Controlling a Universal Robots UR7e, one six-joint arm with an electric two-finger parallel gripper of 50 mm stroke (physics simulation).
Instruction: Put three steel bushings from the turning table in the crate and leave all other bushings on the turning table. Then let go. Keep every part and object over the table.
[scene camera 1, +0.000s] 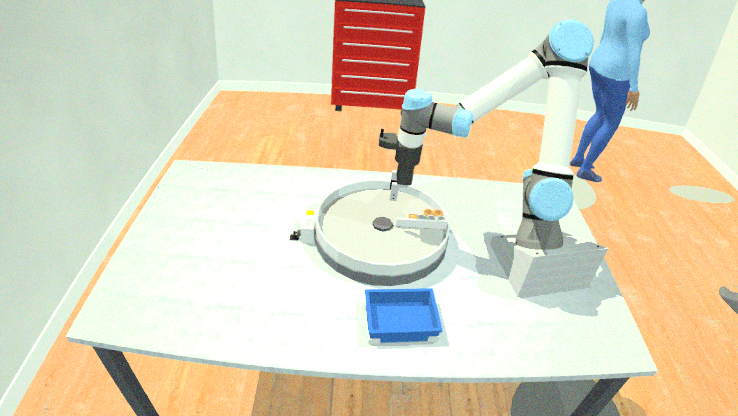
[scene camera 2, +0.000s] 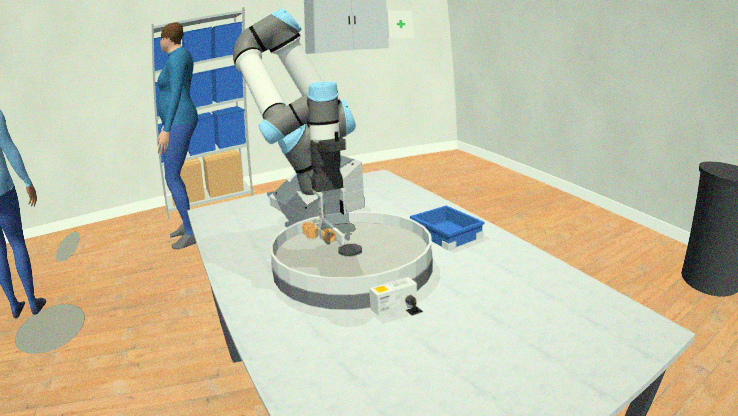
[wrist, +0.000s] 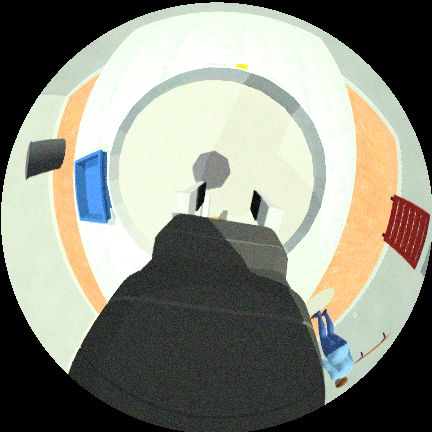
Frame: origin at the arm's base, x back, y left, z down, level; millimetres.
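Where they show: gripper, between the fingertips: (scene camera 1: 392, 194) (scene camera 2: 332, 215) (wrist: 228, 195); arm's base, origin of its link: (scene camera 1: 539, 243).
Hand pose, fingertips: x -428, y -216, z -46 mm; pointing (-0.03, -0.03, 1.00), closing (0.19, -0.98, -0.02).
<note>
Each offset is from my fingertips to the top centre of the thing. "*": to the spot under its first point.
The turning table (scene camera 1: 361, 262) (scene camera 2: 320, 285) (wrist: 320, 172) is a round, pale, walled dish. Grey steel bushings @(dx +128, dy +34, dz +73 mm) (scene camera 1: 430, 218) stand along its straight bar @(* dx +91, dy +52, dz +83 mm) (scene camera 1: 421, 224) (wrist: 206, 206), partly hidden by it. Orange bushings @(dx +126, dy +1, dz +73 mm) (scene camera 1: 428, 212) (scene camera 2: 310, 230) are beside them, one lying on its side. In the wrist view the gripper body hides most of the bushings. The blue crate @(dx -35, dy +373, dz +101 mm) (scene camera 1: 403, 315) (scene camera 2: 448, 226) (wrist: 91, 187) stands beside the turning table and looks empty. My gripper (scene camera 1: 393, 188) (scene camera 2: 332, 212) (wrist: 228, 195) is open and empty, pointing down above the turning table, away from the crate.
A dark hub disc @(dx -29, dy +26, dz +90 mm) (scene camera 1: 382, 223) (scene camera 2: 349, 249) (wrist: 211, 170) is at the turning table's centre. The raised wall runs all round it. A white control box @(* dx -277, dy -30, dz +111 mm) (scene camera 2: 392, 297) with a black knob sits at its outer side. The arm's base block (scene camera 1: 557, 271) stands near the table edge.
</note>
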